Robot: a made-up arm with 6 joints. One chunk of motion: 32 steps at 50 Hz.
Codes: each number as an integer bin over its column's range. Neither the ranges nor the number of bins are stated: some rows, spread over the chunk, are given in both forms.
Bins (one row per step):
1: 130 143 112 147 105 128
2: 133 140 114 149 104 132
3: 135 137 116 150 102 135
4: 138 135 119 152 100 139
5: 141 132 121 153 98 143
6: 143 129 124 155 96 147
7: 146 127 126 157 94 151
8: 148 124 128 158 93 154
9: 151 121 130 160 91 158
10: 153 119 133 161 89 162
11: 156 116 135 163 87 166
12: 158 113 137 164 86 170
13: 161 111 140 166 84 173
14: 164 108 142 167 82 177
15: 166 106 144 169 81 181
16: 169 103 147 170 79 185
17: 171 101 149 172 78 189
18: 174 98 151 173 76 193
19: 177 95 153 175 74 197
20: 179 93 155 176 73 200
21: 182 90 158 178 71 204
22: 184 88 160 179 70 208
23: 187 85 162 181 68 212
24: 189 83 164 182 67 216
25: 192 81 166 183 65 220
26: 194 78 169 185 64 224
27: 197 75 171 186 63 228
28: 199 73 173 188 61 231
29: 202 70 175 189 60 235
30: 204 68 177 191 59 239
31: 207 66 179 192 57 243
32: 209 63 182 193 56 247
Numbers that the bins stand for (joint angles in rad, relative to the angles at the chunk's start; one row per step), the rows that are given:
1: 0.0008 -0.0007 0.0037 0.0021 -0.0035 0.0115
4: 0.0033 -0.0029 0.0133 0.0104 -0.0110 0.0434
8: 0.0064 -0.0060 0.0257 0.0202 -0.0214 0.0869
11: 0.0089 -0.0082 0.0353 0.0285 -0.0304 0.1217
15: 0.0121 -0.0109 0.0476 0.0384 -0.0393 0.1653
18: 0.0146 -0.0131 0.0573 0.0449 -0.0467 0.2001
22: 0.0177 -0.0158 0.0696 0.0548 -0.0557 0.2436
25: 0.0202 -0.0178 0.0778 0.0614 -0.0631 0.2784
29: 0.0234 -0.0208 0.0902 0.0713 -0.0706 0.3220
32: 0.0256 -0.0227 0.0998 0.0779 -0.0765 0.3568
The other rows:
2: 0.0017 -0.0016 0.0065 0.0054 -0.0050 0.0231
3: 0.0024 -0.0024 0.0092 0.0071 -0.0080 0.0318
5: 0.0042 -0.0038 0.0161 0.0120 -0.0140 0.0550
6: 0.0049 -0.0046 0.0202 0.0153 -0.0169 0.0666
7: 0.0058 -0.0051 0.0229 0.0186 -0.0199 0.0782
9: 0.0074 -0.0068 0.0284 0.0235 -0.0244 0.0985
10: 0.0080 -0.0073 0.0325 0.0252 -0.0274 0.1101
12: 0.0096 -0.0090 0.0380 0.0301 -0.0318 0.1333
13: 0.0105 -0.0095 0.0422 0.0334 -0.0348 0.1420
14: 0.0115 -0.0104 0.0449 0.0351 -0.0378 0.1536
16: 0.0130 -0.0117 0.0518 0.0400 -0.0423 0.1769
17: 0.0136 -0.0123 0.0545 0.0433 -0.0438 0.1885
19: 0.0155 -0.0139 0.0600 0.0482 -0.0497 0.2117
20: 0.0162 -0.0145 0.0627 0.0499 -0.0512 0.2204
21: 0.0171 -0.0153 0.0669 0.0532 -0.0542 0.2320
23: 0.0187 -0.0167 0.0724 0.0581 -0.0587 0.2552
24: 0.0193 -0.0172 0.0751 0.0598 -0.0602 0.2668
26: 0.0209 -0.0186 0.0820 0.0647 -0.0646 0.2900
27: 0.0218 -0.0194 0.0847 0.0664 -0.0661 0.3016
28: 0.0224 -0.0200 0.0875 0.0696 -0.0691 0.3104
30: 0.0240 -0.0213 0.0929 0.0746 -0.0721 0.3336
31: 0.0249 -0.0219 0.0957 0.0762 -0.0751 0.3452

